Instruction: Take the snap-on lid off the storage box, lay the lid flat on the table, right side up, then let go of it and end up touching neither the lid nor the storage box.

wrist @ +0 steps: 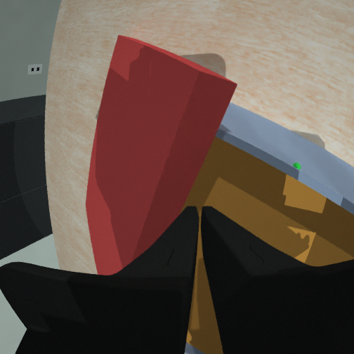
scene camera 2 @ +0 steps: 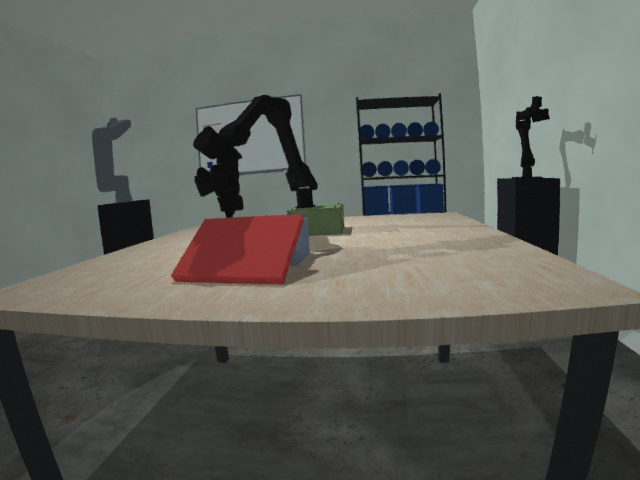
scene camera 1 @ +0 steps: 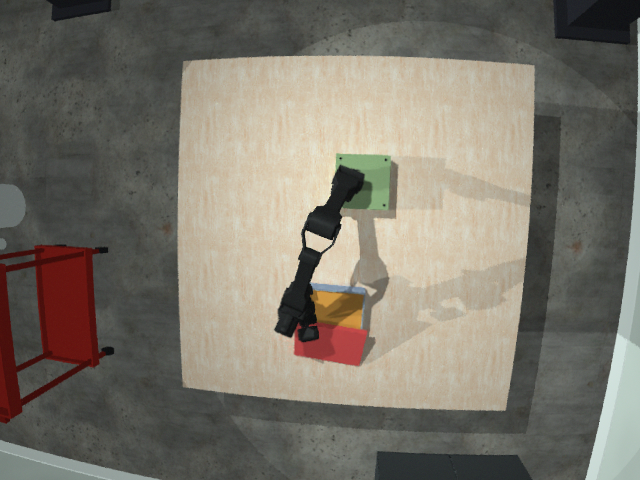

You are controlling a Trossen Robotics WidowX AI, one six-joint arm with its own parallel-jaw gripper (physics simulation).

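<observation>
The red lid [scene camera 1: 336, 343] [scene camera 2: 242, 248] [wrist: 145, 130] is off the top of the storage box and leans at a slant. Its lower edge is on the table and its upper edge is against the box's side. The storage box [scene camera 1: 338, 287] [scene camera 2: 301, 248] [wrist: 280, 135] has blue-grey walls and stands open, with its orange inside showing. My gripper [scene camera 2: 230, 214] [wrist: 198, 215] is shut with nothing between its fingers and points down. In the wrist view its tips show over the box's opening, beside the lid's upper edge. Whether they touch the lid or box I cannot tell.
My arm stands on a green block [scene camera 1: 379, 170] [scene camera 2: 330, 219] behind the box on the wooden table [scene camera 1: 232, 129] [scene camera 2: 413, 289]. A red frame [scene camera 1: 67, 299] is off the table's left side in scene camera 1. A shelf rack [scene camera 2: 398, 102] is at the far wall.
</observation>
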